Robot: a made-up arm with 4 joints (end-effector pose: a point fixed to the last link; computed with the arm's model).
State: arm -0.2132 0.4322 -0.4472 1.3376
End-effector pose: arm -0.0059 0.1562 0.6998 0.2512 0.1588 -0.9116 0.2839
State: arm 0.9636 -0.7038 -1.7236 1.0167
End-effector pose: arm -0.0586 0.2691 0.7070 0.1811 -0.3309 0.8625 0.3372
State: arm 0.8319 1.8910 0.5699 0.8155
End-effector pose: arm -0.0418 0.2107 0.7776 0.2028 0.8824 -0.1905 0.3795
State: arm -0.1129 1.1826 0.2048 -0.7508
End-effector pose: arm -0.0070 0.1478 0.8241 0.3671 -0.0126 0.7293 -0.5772
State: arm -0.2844 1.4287 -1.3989 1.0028
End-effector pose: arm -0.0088 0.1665 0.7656 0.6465 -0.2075 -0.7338 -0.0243
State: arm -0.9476 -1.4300 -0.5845 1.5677
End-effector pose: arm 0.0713 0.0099 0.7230 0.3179 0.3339 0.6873 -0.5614
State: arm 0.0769 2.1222 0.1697 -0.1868
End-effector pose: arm 0.0492 0.1682 0.8044 0.1850 0.4733 -0.7554 0.4137
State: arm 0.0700 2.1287 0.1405 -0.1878
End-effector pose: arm 0.0496 0.1671 0.8046 0.1978 0.4630 -0.7556 0.4190
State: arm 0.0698 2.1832 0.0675 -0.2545
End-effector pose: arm 0.0541 0.1668 0.8065 0.2162 0.4370 -0.7556 0.4375
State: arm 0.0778 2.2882 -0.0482 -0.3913
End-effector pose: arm 0.0629 0.1681 0.8096 0.2361 0.3996 -0.7478 0.4748
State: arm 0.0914 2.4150 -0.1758 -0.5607
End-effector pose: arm 0.0740 0.1716 0.8123 0.2479 0.3667 -0.7267 0.5254
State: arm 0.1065 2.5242 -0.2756 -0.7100
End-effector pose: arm 0.0835 0.1766 0.8134 0.2465 0.3497 -0.7007 0.5709
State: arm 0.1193 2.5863 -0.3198 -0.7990
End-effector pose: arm 0.0888 0.1807 0.8135 0.2370 0.3469 -0.6854 0.5947
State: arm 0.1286 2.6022 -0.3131 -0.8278
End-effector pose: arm 0.0900 0.1827 0.8135 0.2263 0.3510 -0.6853 0.5966
